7 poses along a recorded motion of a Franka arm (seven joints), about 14 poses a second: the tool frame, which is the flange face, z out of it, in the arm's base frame.
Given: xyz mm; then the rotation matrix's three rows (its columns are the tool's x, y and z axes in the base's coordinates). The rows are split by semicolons.
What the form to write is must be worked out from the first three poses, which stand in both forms.
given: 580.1 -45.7 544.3; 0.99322 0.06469 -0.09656; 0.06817 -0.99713 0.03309; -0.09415 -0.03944 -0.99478
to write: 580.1 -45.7 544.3 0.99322 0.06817 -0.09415 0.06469 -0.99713 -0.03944
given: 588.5 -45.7 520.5; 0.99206 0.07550 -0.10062; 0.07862 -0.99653 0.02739; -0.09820 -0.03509 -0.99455
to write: 588.5 -45.7 520.5 0.99206 0.07862 -0.09820 0.07550 -0.99653 -0.03509
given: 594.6 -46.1 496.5; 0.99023 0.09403 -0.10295; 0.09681 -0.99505 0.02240; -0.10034 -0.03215 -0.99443
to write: 594.6 -46.1 496.5 0.99023 0.09681 -0.10034 0.09403 -0.99505 -0.03215
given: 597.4 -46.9 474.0; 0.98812 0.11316 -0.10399; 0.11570 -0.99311 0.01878; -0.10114 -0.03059 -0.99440
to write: 597.4 -46.9 474.0 0.98812 0.11570 -0.10114 0.11316 -0.99311 -0.03059
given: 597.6 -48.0 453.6; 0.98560 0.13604 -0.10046; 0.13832 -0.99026 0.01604; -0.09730 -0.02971 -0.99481
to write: 597.6 -48.0 453.6 0.98560 0.13832 -0.09730 0.13604 -0.99026 -0.02971
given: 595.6 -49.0 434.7; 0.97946 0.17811 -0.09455; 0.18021 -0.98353 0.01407; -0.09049 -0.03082 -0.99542
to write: 595.6 -49.0 434.7 0.97946 0.18021 -0.09049 0.17811 -0.98353 -0.03082
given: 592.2 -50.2 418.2; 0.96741 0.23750 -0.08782; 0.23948 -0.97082 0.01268; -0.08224 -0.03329 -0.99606
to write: 592.2 -50.2 418.2 0.96741 0.23948 -0.08224 0.23750 -0.97082 -0.03329
